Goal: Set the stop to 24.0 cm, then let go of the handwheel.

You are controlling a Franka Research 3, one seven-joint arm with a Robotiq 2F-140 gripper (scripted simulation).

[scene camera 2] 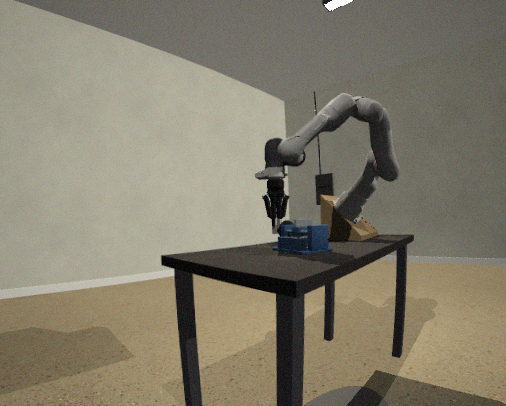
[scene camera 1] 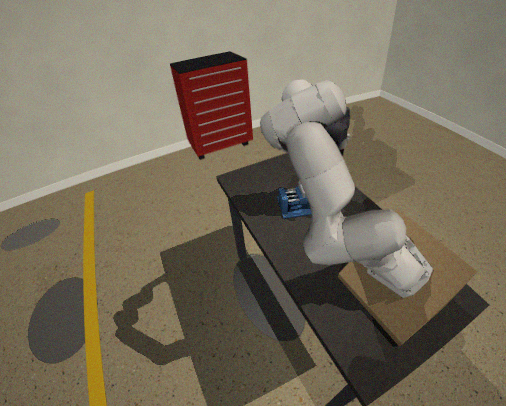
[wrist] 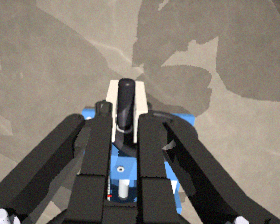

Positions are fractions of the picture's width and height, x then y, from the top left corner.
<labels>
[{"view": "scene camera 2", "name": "my gripper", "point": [0.55, 0.58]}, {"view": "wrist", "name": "my gripper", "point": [0.45, 0.42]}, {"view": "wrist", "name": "handwheel grip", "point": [0.45, 0.39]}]
</labels>
